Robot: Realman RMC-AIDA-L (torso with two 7-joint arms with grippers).
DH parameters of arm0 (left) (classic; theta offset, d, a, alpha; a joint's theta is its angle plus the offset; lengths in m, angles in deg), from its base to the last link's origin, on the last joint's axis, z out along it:
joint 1: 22.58 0.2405 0 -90
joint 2: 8.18 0 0 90
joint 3: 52.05 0.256 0 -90
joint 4: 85.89 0 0 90
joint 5: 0.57 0.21 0 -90
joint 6: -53.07 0 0 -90
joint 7: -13.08 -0.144 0 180
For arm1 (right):
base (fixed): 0 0 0 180
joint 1: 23.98 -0.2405 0 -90
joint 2: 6.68 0 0 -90
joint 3: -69.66 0.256 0 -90
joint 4: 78.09 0 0 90
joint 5: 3.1 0.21 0 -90
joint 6: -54.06 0 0 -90
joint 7: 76.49 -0.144 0 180
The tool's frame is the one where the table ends.
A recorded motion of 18 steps. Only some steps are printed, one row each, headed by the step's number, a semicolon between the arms.
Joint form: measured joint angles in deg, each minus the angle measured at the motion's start. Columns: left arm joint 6, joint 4, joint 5, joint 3, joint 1, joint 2, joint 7; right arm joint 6, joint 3, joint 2, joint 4, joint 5, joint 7, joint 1.
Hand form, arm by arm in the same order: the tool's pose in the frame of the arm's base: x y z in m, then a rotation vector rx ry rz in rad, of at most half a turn. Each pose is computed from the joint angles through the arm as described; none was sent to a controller.
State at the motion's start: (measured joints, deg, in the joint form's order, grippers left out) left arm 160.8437 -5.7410 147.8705 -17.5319 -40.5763 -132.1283 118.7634; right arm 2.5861 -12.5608 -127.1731 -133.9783 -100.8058 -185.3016 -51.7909
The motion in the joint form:
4: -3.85 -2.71 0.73 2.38 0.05 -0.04 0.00; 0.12 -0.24 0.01 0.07 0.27 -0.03 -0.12
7: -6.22 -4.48 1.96 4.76 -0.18 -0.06 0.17; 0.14 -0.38 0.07 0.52 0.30 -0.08 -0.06
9: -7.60 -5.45 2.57 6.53 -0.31 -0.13 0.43; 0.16 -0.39 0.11 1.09 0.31 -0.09 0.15
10: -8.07 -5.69 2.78 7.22 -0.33 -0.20 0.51; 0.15 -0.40 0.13 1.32 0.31 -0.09 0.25
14: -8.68 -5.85 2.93 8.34 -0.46 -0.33 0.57; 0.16 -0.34 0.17 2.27 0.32 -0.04 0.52
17: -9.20 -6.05 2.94 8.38 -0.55 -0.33 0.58; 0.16 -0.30 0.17 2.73 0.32 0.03 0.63
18: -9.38 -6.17 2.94 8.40 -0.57 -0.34 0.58; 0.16 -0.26 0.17 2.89 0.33 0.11 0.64
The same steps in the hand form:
4: -0.3188 0.2550 0.0711 -2.6106 -1.1123 0.1641; 0.1787 0.3805 -0.0491 -2.5413 0.7739 0.5549
7: -0.3213 0.2590 0.0623 -2.6214 -1.1055 0.2132; 0.1811 0.3797 -0.0503 -2.5422 0.7848 0.5486
9: -0.3217 0.2615 0.0562 -2.6321 -1.0976 0.2435; 0.1852 0.3784 -0.0515 -2.5399 0.8015 0.5412
10: -0.3215 0.2623 0.0539 -2.6365 -1.0926 0.2548; 0.1870 0.3778 -0.0520 -2.5393 0.8084 0.5379
14: -0.3198 0.2644 0.0505 -2.6465 -1.0763 0.2692; 0.1932 0.3759 -0.0538 -2.5355 0.8338 0.5268
17: -0.3202 0.2657 0.0502 -2.6414 -1.0731 0.2693; 0.1960 0.3749 -0.0548 -2.5341 0.8448 0.5217
18: -0.3204 0.2660 0.0498 -2.6403 -1.0731 0.2689; 0.1968 0.3747 -0.0550 -2.5336 0.8471 0.5202

